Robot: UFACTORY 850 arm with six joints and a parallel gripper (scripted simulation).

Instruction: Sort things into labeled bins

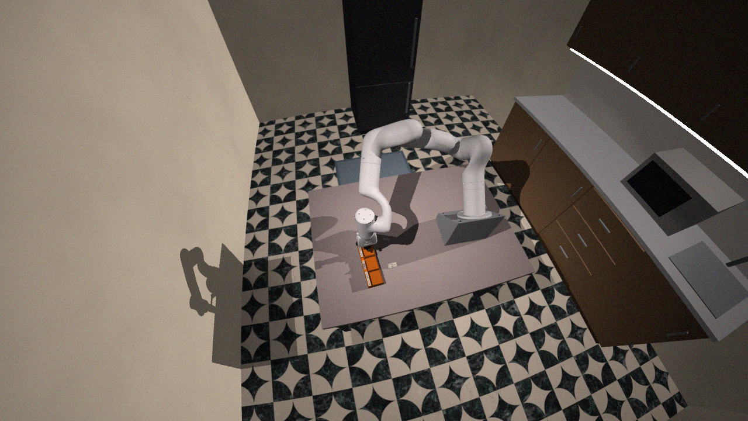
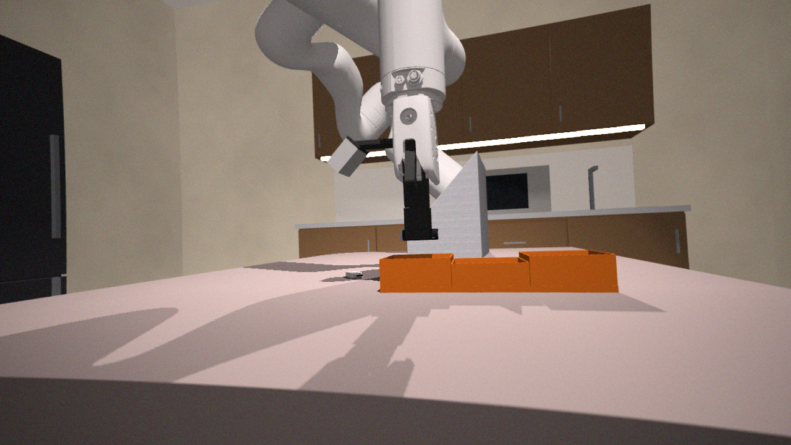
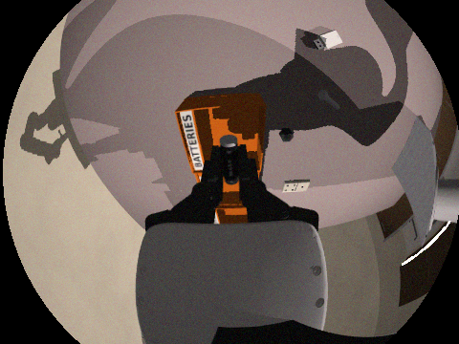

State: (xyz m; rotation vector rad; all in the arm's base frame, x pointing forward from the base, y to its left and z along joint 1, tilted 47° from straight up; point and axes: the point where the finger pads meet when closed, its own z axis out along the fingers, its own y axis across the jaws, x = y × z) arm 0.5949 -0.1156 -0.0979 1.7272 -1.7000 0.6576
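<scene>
Right now the white domino is 11 cm behind my hand, 12 cm to the left of it and 8 cm below it. From my hand the other things lie so: black battery (2 cm below); black nut (7 cm behind, 1 cm to the left, 8 cm below); joined orange bins (8 cm to the left, 6 cm below).
</scene>
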